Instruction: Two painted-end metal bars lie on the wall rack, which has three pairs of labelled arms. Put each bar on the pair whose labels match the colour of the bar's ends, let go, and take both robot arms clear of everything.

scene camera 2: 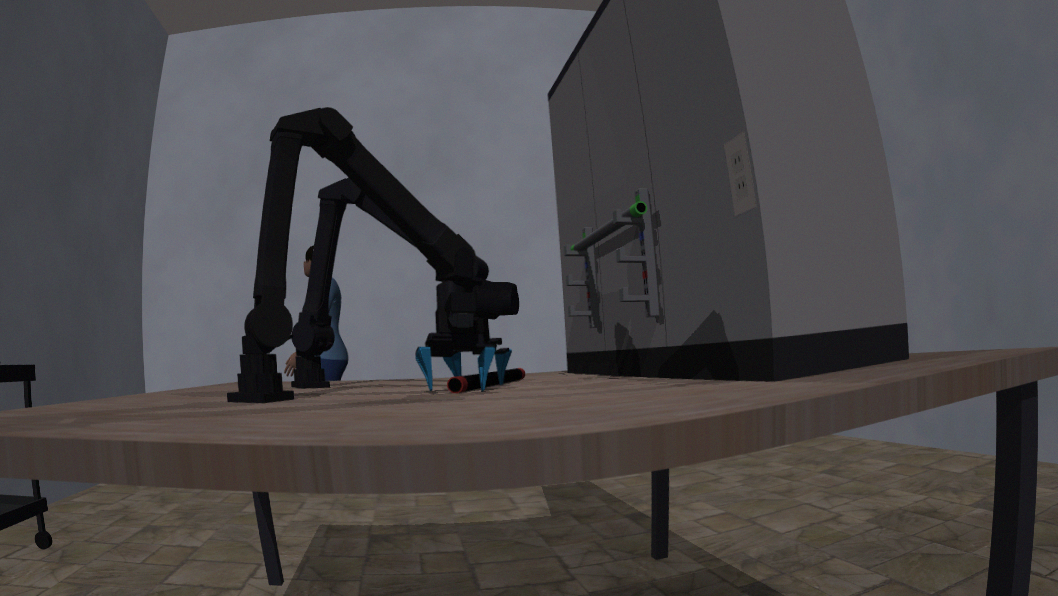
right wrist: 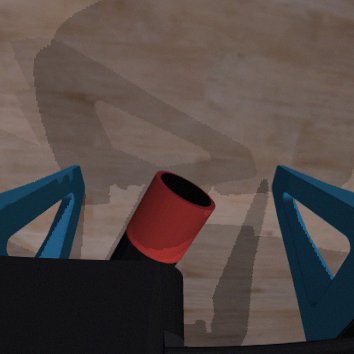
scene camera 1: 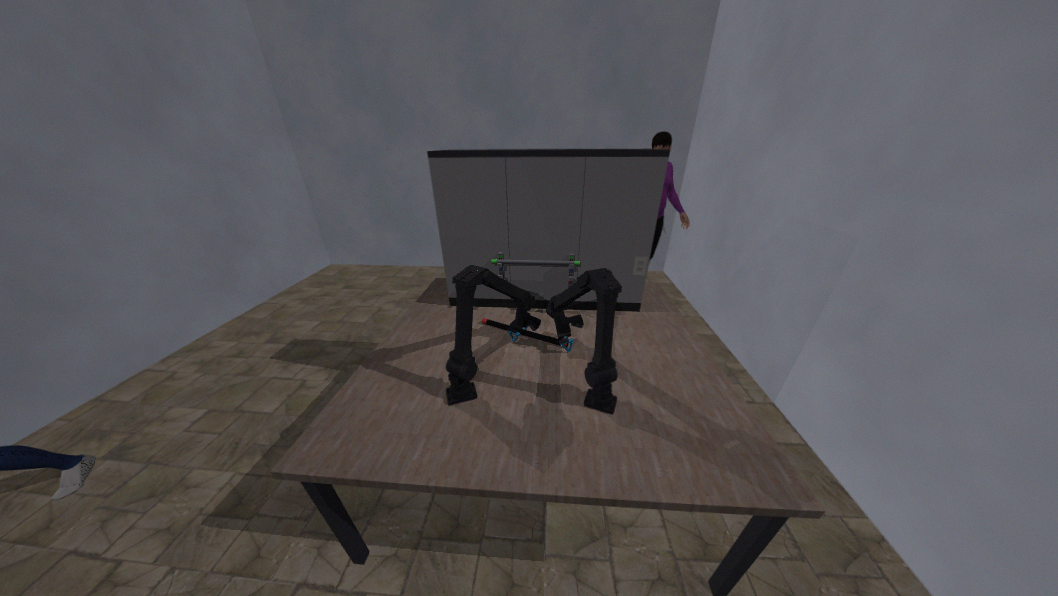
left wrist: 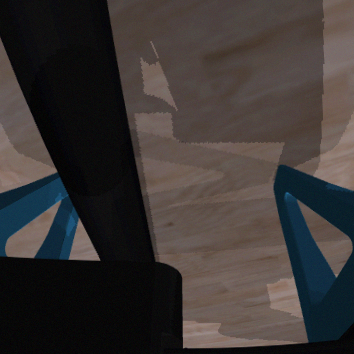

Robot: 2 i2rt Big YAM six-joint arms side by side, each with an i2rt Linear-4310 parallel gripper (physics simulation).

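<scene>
The grey bar with green ends rests on the top pair of rack arms, beside green labels. The black bar with red ends lies slantwise on the table in front of the rack. My left gripper is open low over its middle part; the bar runs close by one fingertip. My right gripper is open low around the red end nearer the arm bases. In scene camera 2 the fingers partly hide the bar.
The middle rack arms, with blue labels, and the lowest arms, with red labels, hold no bar. The tall grey panel stands behind the table. People stand beyond the table.
</scene>
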